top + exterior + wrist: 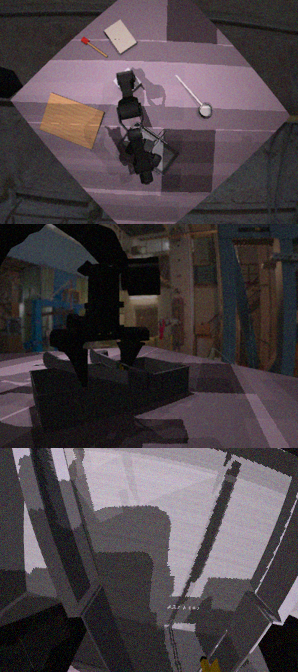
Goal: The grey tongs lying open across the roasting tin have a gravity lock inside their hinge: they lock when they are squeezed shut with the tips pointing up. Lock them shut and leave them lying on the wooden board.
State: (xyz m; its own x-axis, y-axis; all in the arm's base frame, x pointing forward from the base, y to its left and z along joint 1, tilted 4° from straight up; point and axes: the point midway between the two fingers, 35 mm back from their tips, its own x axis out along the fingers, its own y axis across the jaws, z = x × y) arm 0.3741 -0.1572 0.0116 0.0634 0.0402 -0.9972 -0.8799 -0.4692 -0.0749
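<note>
My gripper tip is 10 mm short of the roasting tin, 40 mm to the right of it and 20 mm above it. The rest, counted from my gripper tip: pale flat block (630 mm behind, 280 mm to the left, 30 mm below); then wooden board (400 mm behind, 260 mm to the right, 40 mm below).
</note>
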